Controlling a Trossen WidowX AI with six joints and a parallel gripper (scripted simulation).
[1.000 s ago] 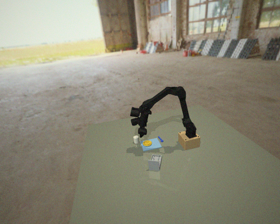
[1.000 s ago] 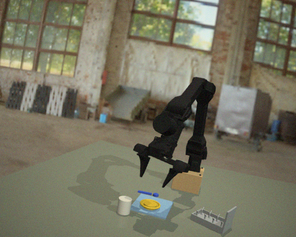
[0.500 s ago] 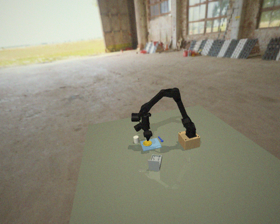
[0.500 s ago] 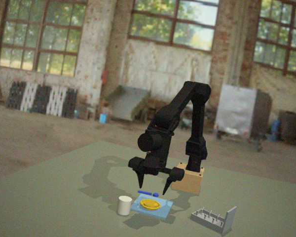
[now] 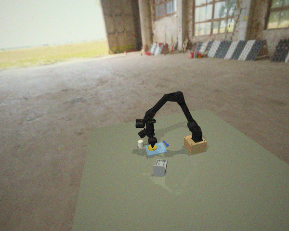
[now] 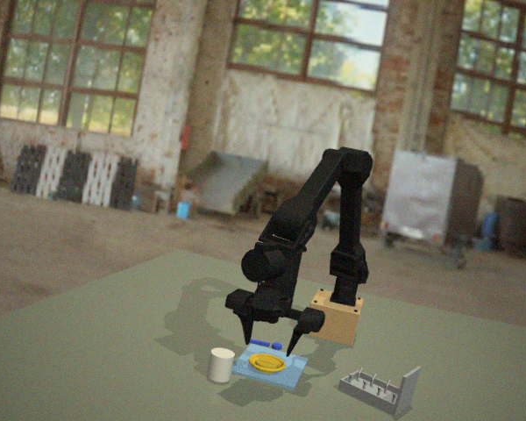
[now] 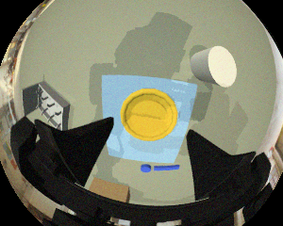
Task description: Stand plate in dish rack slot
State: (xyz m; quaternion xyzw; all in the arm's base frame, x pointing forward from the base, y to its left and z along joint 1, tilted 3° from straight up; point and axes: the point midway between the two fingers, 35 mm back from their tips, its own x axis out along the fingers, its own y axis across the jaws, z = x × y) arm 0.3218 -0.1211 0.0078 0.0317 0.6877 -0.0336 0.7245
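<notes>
The yellow plate is 3 cm below my gripper tip. Round my gripper tip: light blue mat (3 cm behind, 1 cm to the left, 4 cm below); white cylinder (7 cm ahead, 7 cm to the right, 2 cm below); grey dish rack (22 cm to the left, 2 cm below).
</notes>
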